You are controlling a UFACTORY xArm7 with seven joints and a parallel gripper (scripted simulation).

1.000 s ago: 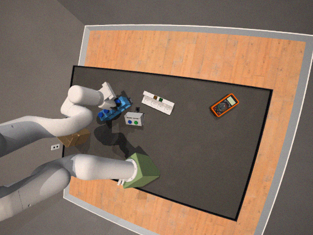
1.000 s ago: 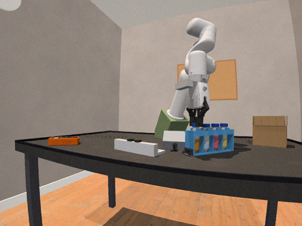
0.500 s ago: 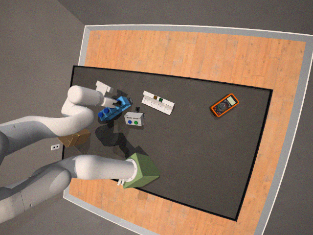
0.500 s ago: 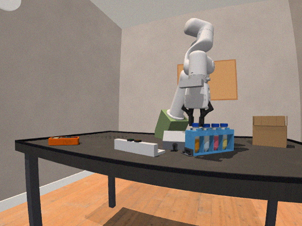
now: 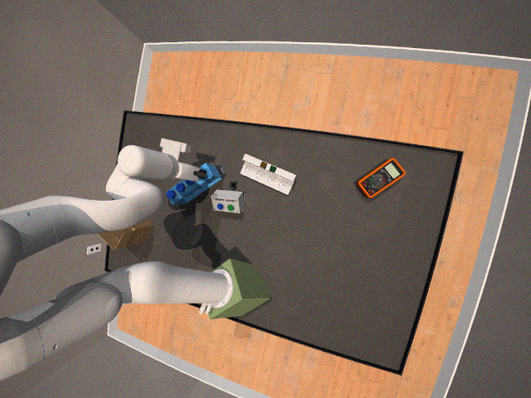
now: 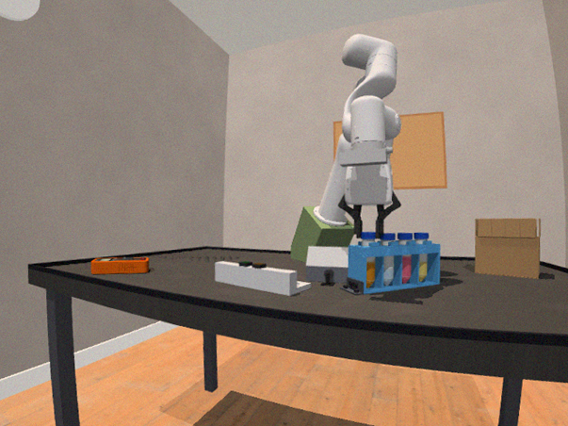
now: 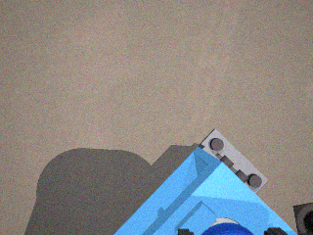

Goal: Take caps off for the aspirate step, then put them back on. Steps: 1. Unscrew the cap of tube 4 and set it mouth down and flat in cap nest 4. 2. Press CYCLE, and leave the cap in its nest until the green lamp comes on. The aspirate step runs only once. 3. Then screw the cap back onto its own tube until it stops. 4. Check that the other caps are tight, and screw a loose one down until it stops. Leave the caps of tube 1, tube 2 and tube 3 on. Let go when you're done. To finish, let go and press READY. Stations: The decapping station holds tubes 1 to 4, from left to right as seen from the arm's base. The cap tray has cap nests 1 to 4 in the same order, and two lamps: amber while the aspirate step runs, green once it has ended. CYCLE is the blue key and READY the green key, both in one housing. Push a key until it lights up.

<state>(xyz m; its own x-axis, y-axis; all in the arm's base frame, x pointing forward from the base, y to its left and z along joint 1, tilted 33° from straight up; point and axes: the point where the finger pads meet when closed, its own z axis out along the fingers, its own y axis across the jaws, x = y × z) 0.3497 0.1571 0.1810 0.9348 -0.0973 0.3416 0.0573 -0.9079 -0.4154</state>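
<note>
The blue cap is 10 mm below my hand. The rest, counted from my hand: blue cycle key: 110 mm behind, 100 mm to the right, 60 mm below; key housing: 80 mm behind, 120 mm to the right, 80 mm below; tube neck: 20 mm below.
</note>
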